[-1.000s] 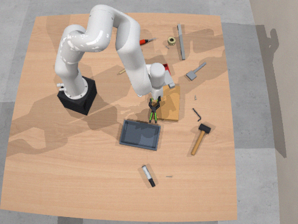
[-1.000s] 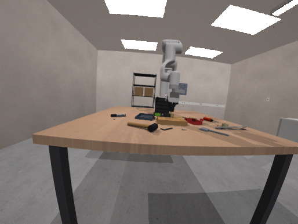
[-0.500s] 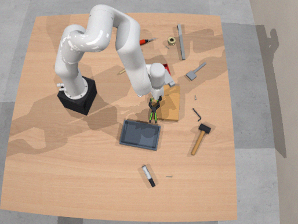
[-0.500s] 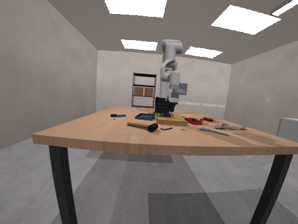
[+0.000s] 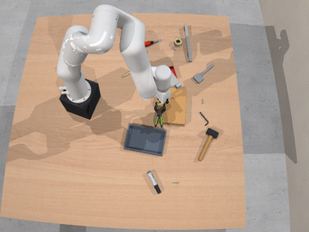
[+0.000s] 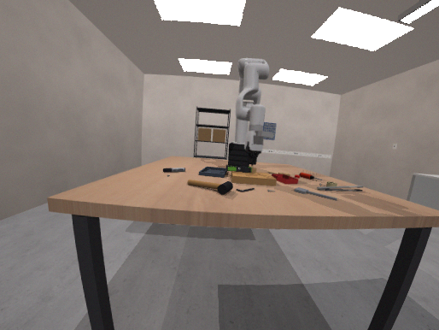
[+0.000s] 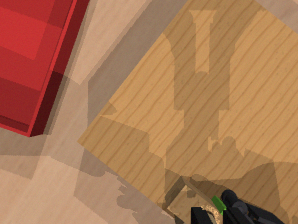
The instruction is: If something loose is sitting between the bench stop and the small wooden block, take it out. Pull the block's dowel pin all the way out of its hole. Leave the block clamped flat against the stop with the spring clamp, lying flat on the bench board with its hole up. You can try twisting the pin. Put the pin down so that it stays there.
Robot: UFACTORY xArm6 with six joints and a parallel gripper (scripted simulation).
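The dowel pin is 20 mm below my hand. The rest, counted from my hand: small wooden block 50 mm below; then red tray 40 mm ahead, 170 mm to the left, 90 mm below; then dark grey tray 110 mm behind, 180 mm to the right, 90 mm below.
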